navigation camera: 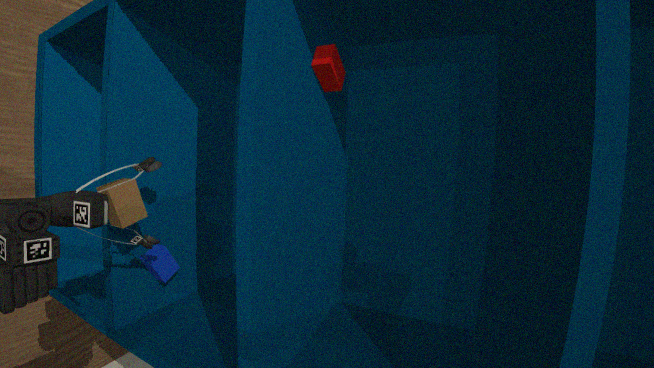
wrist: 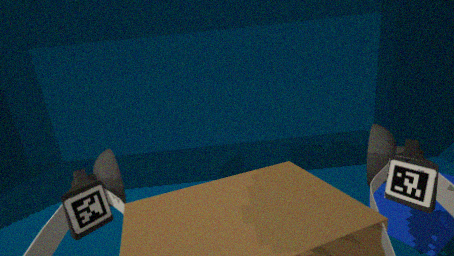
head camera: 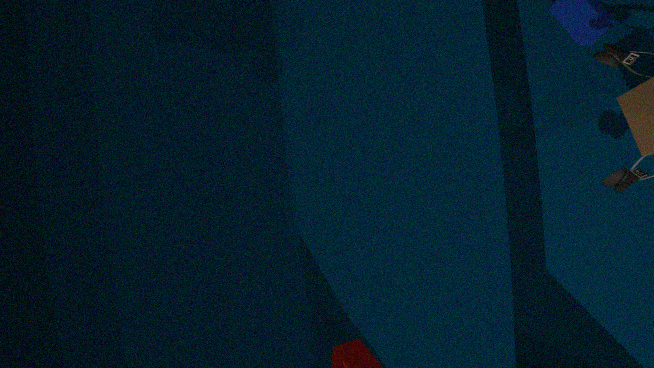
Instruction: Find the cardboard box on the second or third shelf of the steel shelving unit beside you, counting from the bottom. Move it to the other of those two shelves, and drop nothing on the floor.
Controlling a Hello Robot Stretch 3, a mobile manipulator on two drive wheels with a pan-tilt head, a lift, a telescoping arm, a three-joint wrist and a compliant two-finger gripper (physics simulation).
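Frame: origin at the robot's base, x ahead, y left, z up, level; metres.
Where they show: gripper, fingertip midpoint: (navigation camera: 158,202) (head camera: 600,119).
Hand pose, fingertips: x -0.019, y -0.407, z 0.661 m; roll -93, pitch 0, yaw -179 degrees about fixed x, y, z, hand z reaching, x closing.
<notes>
Each offset is from my fingertips to the top centre of the thing. Level surfaces: height alone.
The cardboard box {0.003 m ahead, 0.076 m left, 0.009 m up} (head camera: 640,114) (navigation camera: 122,201) (wrist: 247,211) is a plain tan carton. My gripper (head camera: 612,117) (navigation camera: 149,201) (wrist: 240,157) is shut on the cardboard box, one finger against each side. Both are inside a bay of the blue shelving unit, over a shelf board {0.127 m down} (navigation camera: 149,118) (wrist: 21,225). I cannot tell whether the box touches the board. The unit's back panel (wrist: 211,88) is straight ahead in the wrist view.
A blue block {0.191 m back, 0.079 m right, 0.082 m down} (head camera: 578,18) (navigation camera: 160,263) (wrist: 405,218) lies on the same board, close beside one finger. A red block {0.344 m ahead, 0.162 m right, 0.375 m up} (head camera: 352,355) (navigation camera: 328,67) sits on the neighbouring shelf board (navigation camera: 287,178). Wooden floor {0.661 m down} (navigation camera: 97,350) shows at the navigation view's corner.
</notes>
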